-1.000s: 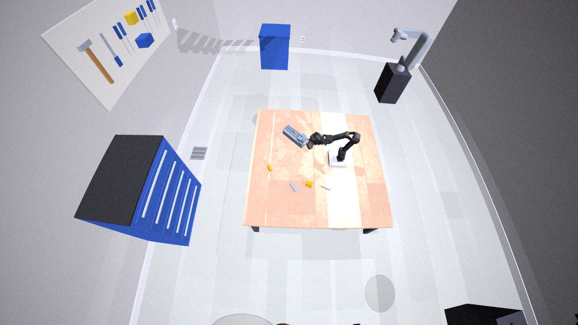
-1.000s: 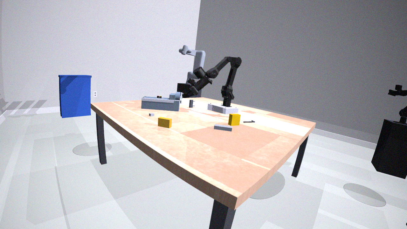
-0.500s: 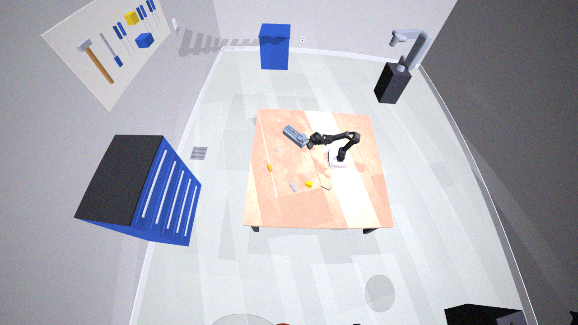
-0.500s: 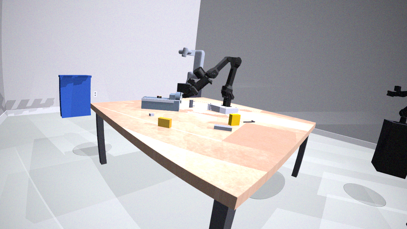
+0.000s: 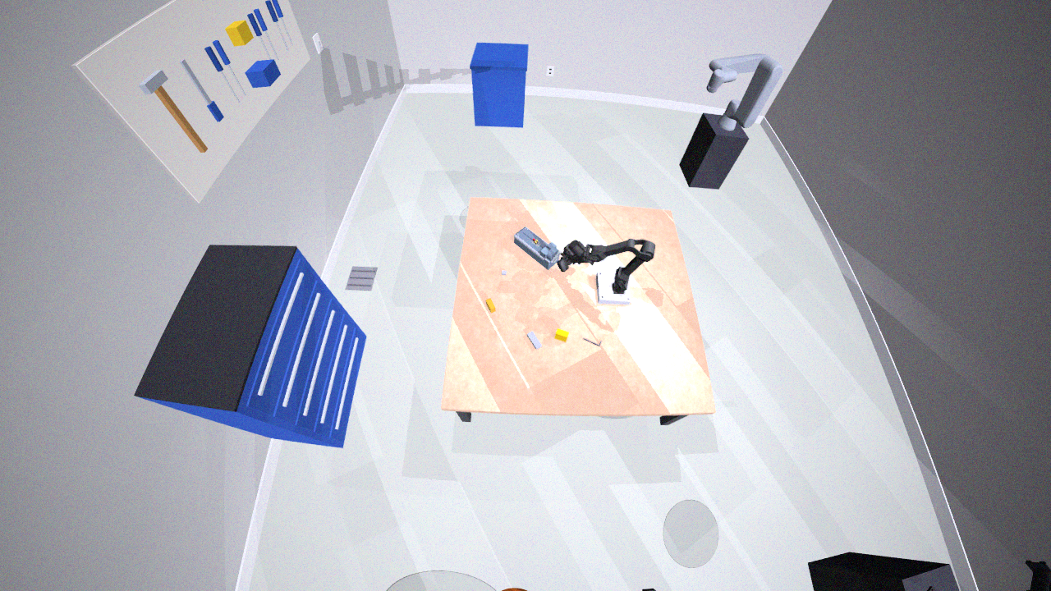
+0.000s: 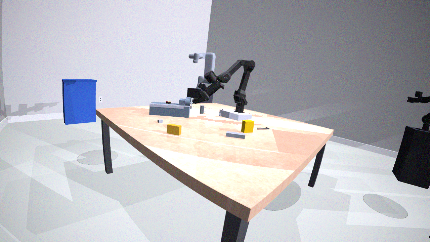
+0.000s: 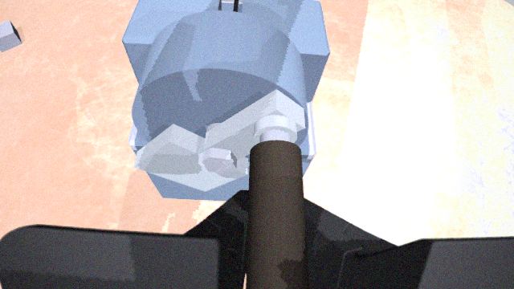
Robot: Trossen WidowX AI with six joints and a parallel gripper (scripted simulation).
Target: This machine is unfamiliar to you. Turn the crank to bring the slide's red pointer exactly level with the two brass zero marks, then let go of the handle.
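Right now my gripper tip is 20 mm below the crank, 10 mm to the right of it and 10 mm short of it. From my gripper tip the other things lie so: red pointer (140 mm ahead, 120 mm to the right); then grey cube (300 mm ahead, 80 mm below, 40 mm to the left); then dark brown handle (30 mm above, 10 mm to the left, 10 mm behind).
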